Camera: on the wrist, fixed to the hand. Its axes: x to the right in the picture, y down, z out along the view.
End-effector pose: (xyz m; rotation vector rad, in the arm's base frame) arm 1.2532 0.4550 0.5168 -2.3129 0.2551 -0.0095
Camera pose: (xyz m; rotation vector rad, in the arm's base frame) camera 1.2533 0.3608 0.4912 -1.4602 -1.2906 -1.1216
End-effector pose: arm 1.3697 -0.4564 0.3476 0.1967 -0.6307 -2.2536
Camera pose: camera 1.4252 -0.5366 0.3454 -1.1612 0.5986 2.0442
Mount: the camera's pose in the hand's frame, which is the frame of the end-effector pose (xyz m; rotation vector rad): 0.0195 0.0812 -0.0505 0.4745 0.3624 -1.6052
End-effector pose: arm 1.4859 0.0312 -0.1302 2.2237 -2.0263 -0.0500
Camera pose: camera 1.4132 0.0085 -0.0692 -3.0352 -0.2769 -0.6245
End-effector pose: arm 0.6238 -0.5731 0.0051 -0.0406 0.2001 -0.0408
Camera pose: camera 0.6358 -0.4947 -0.0518 0.2924 0.4722 -1.7016
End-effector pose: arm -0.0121 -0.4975 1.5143 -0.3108 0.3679 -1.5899
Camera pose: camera 0.0396 -0.5177 1.4340 -0.1451 0.0934 3.0253
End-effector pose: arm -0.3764 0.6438 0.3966 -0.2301 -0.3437 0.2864
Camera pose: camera -0.3597 0.7170 0.3343 0.4870 -0.0163 -1.2409
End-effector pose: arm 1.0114 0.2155 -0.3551 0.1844 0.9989 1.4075
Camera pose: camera 0.9156 0.2283 -0.3420 -0.4793 1.2514 -0.2843
